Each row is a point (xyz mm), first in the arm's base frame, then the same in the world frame.
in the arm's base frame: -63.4 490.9 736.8
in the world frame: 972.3 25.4 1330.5
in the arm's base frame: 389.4 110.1 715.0
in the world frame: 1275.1 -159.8 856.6
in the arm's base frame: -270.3 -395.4 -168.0
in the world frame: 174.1 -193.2 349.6
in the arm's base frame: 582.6 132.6 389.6
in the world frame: 1264.2 89.1 570.9
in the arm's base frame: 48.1 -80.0 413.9
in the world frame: 800.4 -211.0 732.8
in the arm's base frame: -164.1 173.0 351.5
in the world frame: 631.4 -23.8 954.9
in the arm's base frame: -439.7 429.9 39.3
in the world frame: 276.6 296.8 1058.3
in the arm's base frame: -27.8 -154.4 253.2
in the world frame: 639.4 -193.5 628.5
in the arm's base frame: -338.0 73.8 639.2
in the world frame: 625.8 -306.8 1161.6
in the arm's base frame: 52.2 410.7 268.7
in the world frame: 804.2 258.9 935.4
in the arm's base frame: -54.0 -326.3 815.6
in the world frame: 892.0 -659.4 884.7
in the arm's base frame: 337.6 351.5 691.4
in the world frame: 1258.0 31.7 1013.3
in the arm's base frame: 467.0 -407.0 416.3
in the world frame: 1096.7 -375.6 323.5
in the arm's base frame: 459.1 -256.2 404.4
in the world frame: 1107.8 -252.1 410.5
